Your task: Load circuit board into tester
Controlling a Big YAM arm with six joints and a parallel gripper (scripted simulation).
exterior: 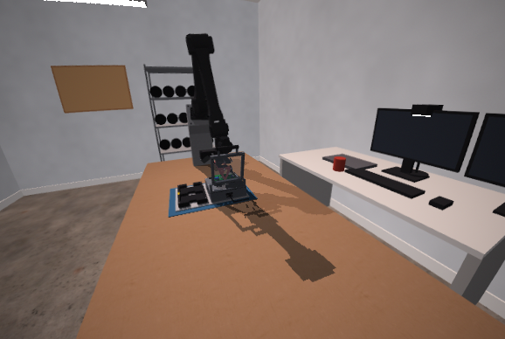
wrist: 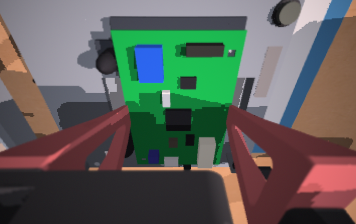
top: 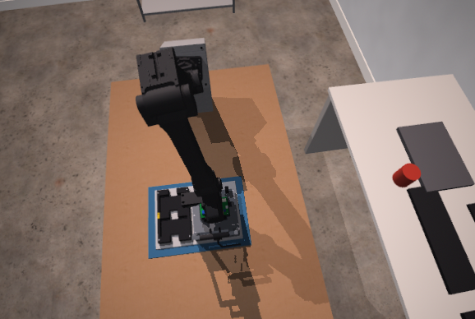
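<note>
Now: the green circuit board right at my hand. Also, from my hand: clear lid (12 cm ahead, 2 cm to the left, 10 cm above).
</note>
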